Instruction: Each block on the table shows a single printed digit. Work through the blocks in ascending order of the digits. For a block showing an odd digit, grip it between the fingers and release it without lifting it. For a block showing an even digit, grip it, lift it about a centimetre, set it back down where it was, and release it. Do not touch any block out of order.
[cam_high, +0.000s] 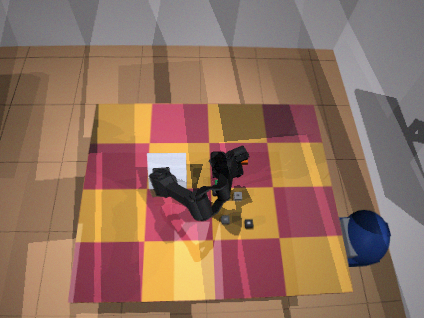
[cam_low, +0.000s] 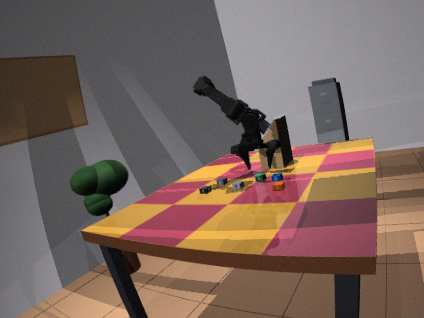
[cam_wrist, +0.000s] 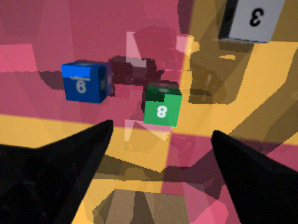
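The green block lies 1 cm ahead of my gripper tip and 3 cm below it. Round my gripper tip: blue block 3 cm ahead, 7 cm to the left, 3 cm below; then white block 8 cm ahead, 6 cm to the right, 3 cm below; then grey block 2 cm ahead, 16 cm to the right, 3 cm below.
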